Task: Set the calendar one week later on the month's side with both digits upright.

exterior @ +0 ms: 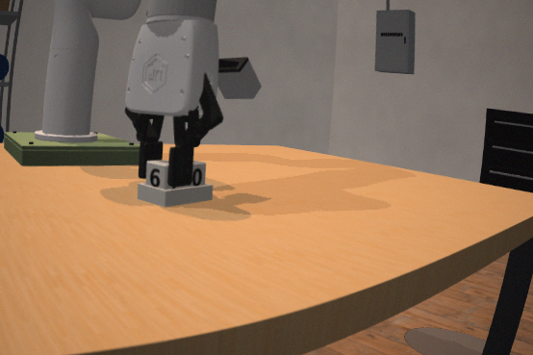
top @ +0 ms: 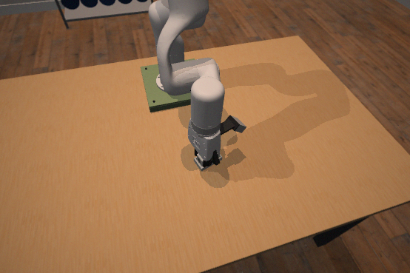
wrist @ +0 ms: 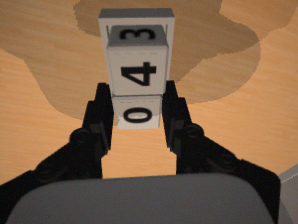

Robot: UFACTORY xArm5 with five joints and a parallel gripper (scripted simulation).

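Right now my hand is 10 mm above the digit cube. Also, from my hand: tray 30 mm below, 20 mm to the left.
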